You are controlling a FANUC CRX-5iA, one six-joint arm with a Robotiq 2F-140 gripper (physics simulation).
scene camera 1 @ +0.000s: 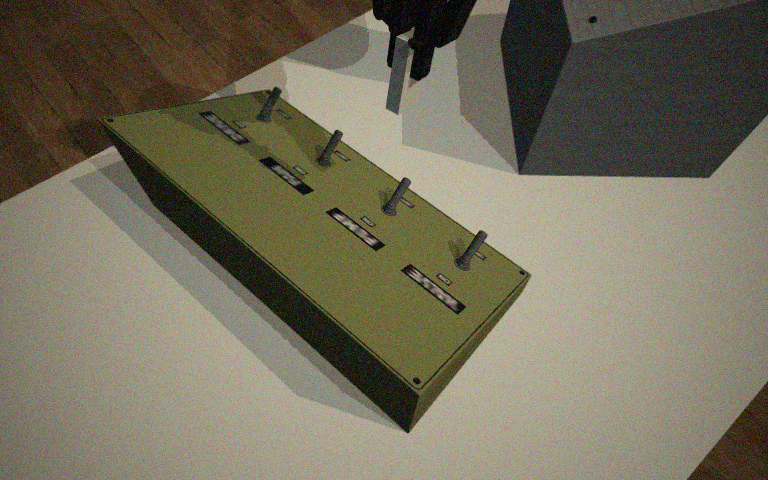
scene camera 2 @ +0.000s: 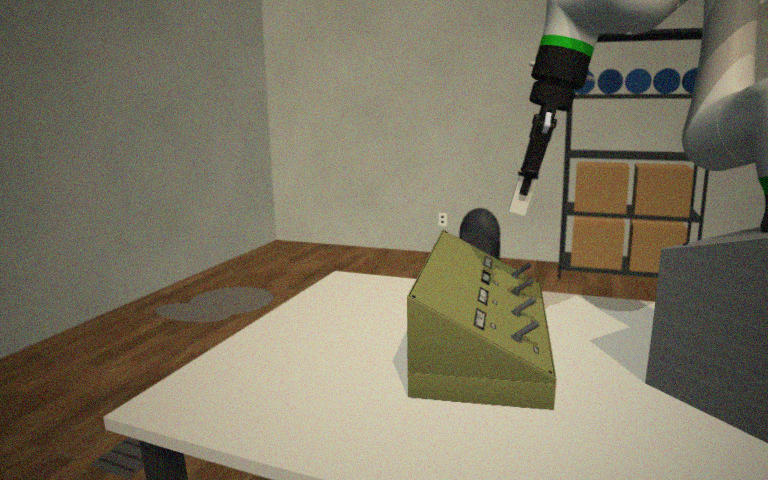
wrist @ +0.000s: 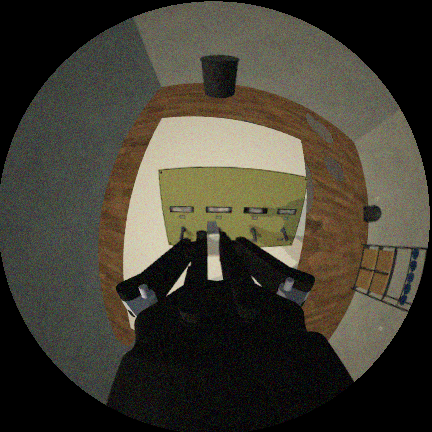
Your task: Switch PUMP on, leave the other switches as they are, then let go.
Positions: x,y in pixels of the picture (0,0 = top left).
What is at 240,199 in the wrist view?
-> An olive sloped switch panel.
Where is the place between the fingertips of my gripper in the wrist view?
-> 211,229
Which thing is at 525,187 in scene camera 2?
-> My gripper.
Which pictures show my gripper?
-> Scene camera 1, scene camera 2 and the wrist view: all of them.
